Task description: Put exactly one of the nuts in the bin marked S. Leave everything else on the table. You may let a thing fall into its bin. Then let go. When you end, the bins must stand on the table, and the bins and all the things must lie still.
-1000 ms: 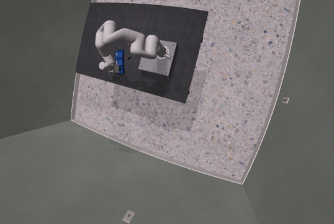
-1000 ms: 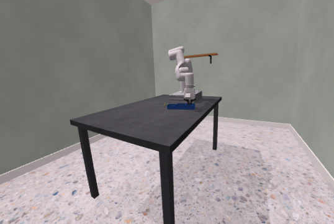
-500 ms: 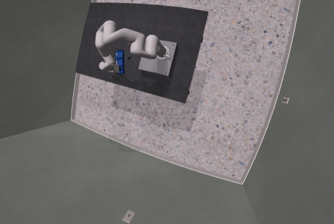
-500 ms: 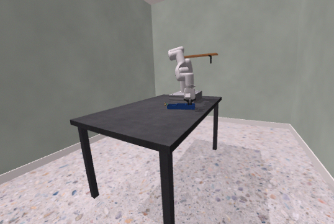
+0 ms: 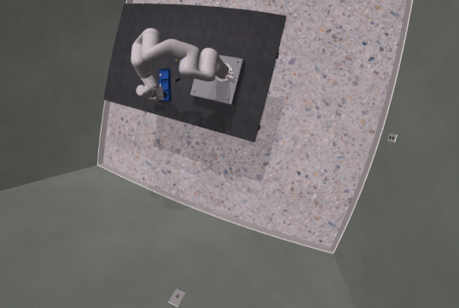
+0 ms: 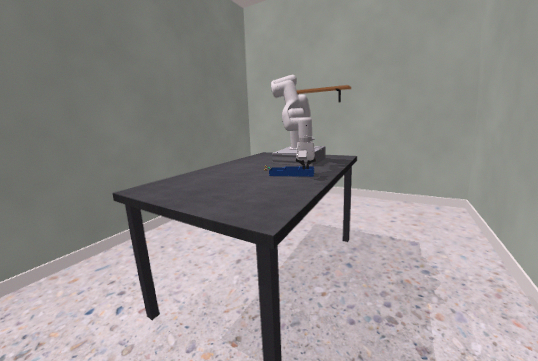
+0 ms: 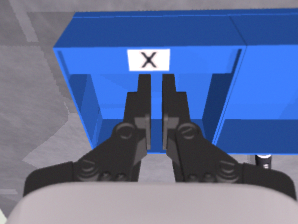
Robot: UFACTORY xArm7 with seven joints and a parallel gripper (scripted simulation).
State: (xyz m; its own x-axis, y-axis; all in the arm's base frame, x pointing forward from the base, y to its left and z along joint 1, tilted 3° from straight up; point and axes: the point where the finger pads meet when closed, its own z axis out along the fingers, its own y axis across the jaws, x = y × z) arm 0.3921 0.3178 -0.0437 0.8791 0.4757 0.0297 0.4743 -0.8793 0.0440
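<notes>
Now: hand 1 cm past the green battery, 29 cm to the left of it and 3 cm above it. Round my hand: black cylinder 4 cm behind, 15 cm to the right, 3 cm below; blue bin 4 cm ahead, 7 cm to the right, 2 cm below.
</notes>
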